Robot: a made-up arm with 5 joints. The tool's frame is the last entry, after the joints.
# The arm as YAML. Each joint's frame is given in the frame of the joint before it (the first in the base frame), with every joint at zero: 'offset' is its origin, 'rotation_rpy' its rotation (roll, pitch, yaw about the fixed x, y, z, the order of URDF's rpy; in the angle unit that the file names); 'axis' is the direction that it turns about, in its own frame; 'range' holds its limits. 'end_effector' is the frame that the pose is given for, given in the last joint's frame.
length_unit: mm
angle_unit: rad
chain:
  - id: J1
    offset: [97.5, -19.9, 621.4]
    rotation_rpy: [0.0, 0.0, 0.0]
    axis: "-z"
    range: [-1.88, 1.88]
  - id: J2
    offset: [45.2, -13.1, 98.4]
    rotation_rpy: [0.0, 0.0, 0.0]
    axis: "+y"
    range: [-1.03, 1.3]
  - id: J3
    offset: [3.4, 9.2, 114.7]
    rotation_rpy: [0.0, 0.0, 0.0]
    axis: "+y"
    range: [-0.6, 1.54]
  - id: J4
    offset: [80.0, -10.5, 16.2]
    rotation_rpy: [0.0, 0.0, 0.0]
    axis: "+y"
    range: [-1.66, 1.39]
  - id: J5
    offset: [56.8, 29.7, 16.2]
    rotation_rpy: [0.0, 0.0, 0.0]
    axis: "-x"
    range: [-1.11, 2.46]
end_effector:
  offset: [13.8, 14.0, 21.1]
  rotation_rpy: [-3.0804, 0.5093, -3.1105]
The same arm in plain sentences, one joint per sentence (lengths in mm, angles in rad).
The arm has five revolute joints in a row. What follows holds with every joint at zero, and every direction is one of the base frame's.
The first joint lies 97.5 mm along +x and 19.9 mm along -y and 621.4 mm along +z from the base frame's origin and turns about -z, from -1.88 to 1.88 rad.
The second joint lies 45.2 mm along +x and 13.1 mm along -y and 98.4 mm along +z from the first joint and turns about +y, from -1.03 to 1.3 rad.
The third joint lies 3.4 mm along +x and 9.2 mm along +y and 114.7 mm along +z from the second joint and turns about +y, from -0.6 to 1.54 rad.
The fourth joint lies 80 mm along +x and 10.5 mm along -y and 16.2 mm along +z from the third joint and turns about +y, from -1.66 to 1.39 rad.
The fifth joint lies 56.8 mm along +x and 29.7 mm along +y and 16.2 mm along +z from the fourth joint and turns about -x, from -1.11 to 2.46 rad.
The tool frame, which is the frame that the pose is given for, lies 13.8 mm along +x and 14 mm along +y and 21.1 mm along +z from the fifth joint; its axes are the base frame's turned by roll -3.0804, pitch 0.5093 and yaw -3.1105 rad (as in URDF: about the fixed x, then y, then z).

